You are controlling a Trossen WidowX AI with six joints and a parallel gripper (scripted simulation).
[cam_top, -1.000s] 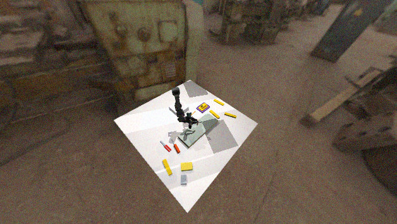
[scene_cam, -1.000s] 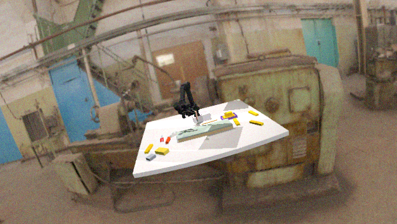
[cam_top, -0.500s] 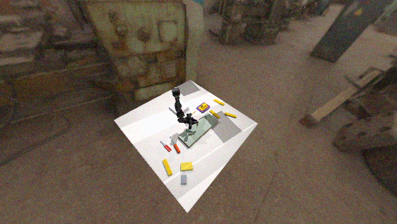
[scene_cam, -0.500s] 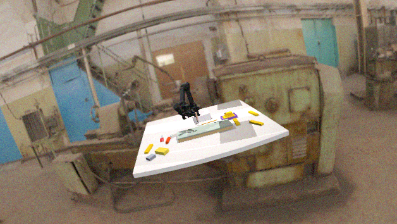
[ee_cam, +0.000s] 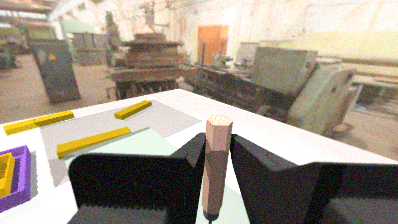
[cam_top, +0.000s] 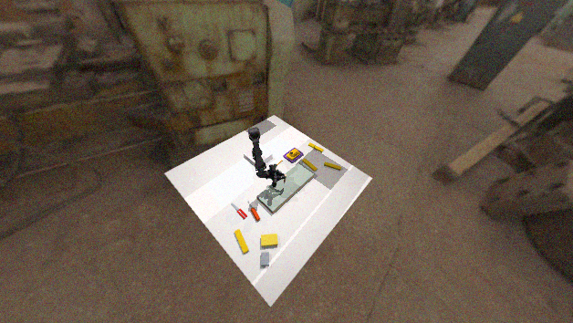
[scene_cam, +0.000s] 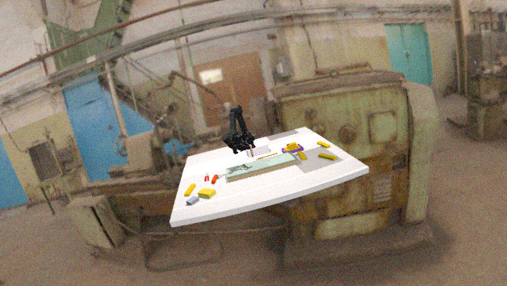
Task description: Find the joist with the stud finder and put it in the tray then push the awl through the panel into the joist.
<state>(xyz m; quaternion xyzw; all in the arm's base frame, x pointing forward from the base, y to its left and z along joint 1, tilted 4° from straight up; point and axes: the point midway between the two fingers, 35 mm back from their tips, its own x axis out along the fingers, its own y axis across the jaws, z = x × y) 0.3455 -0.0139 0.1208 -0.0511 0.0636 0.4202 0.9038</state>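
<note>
My gripper tip is now 60 mm above the awl. Also, from my gripper tip: thin pencil-like stick (240 mm behind, 180 mm below, 110 mm to the left); then flat purple tray (320 mm to the left, 240 mm behind, 170 mm below); then yellow stud finder (310 mm to the left, 240 mm behind, 130 mm below).
</note>
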